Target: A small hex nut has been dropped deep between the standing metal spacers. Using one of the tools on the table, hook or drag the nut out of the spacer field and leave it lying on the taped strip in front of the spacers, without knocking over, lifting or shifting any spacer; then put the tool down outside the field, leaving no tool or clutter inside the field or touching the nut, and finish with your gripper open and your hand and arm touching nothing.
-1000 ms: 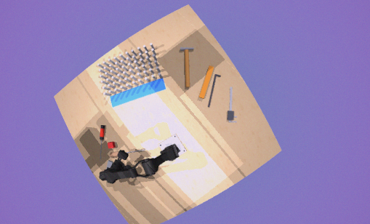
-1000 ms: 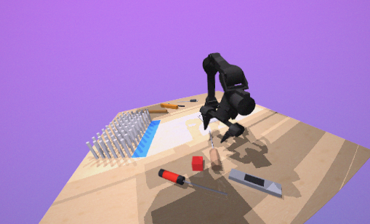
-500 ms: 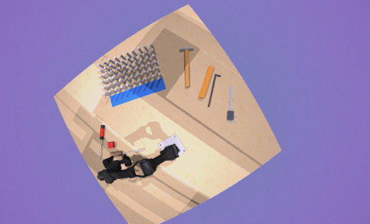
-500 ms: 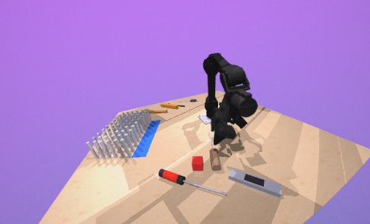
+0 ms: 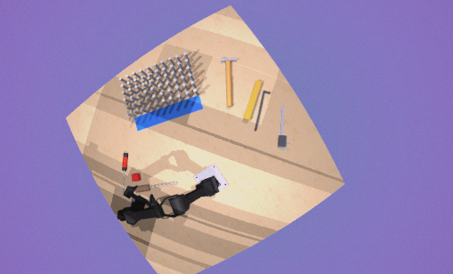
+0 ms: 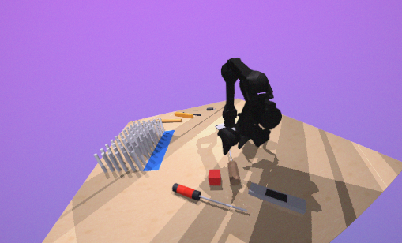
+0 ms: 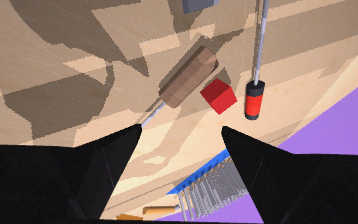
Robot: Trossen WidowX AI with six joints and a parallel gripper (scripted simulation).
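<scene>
Now: the thin metal rod tool 30 mm behind my gripper tip, 60 mm to the right of it and 70 mm below it. The rest, counted from my gripper tip: red cube (90 mm ahead, 20 mm to the left, 70 mm below); then flat grey bar (40 mm behind, 180 mm to the left, 70 mm below); then blue taped strip (270 mm ahead, 340 mm to the right, 90 mm below).
</scene>
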